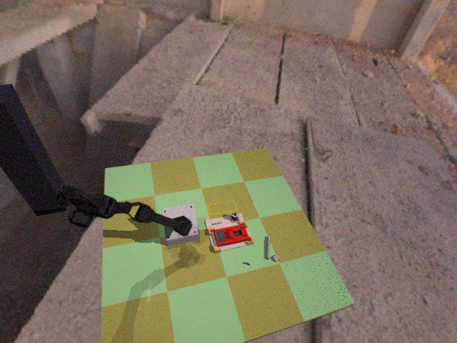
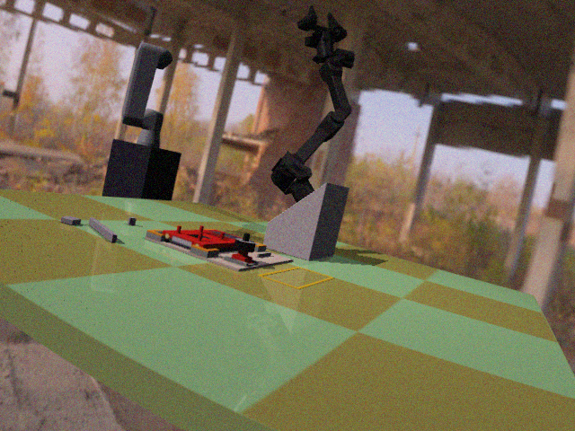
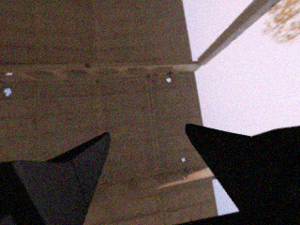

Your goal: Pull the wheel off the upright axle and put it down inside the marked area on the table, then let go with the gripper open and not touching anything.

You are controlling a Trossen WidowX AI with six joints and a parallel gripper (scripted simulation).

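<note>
Now: the wheel 760 mm below my gripper tip, 710 mm ahead of it and 250 mm to the left of it. Round my gripper tip: grey bar: 830 mm ahead, 790 mm below, 10 mm to the right; pale base plate: 780 mm below, 640 mm ahead, 150 mm to the left.
</note>
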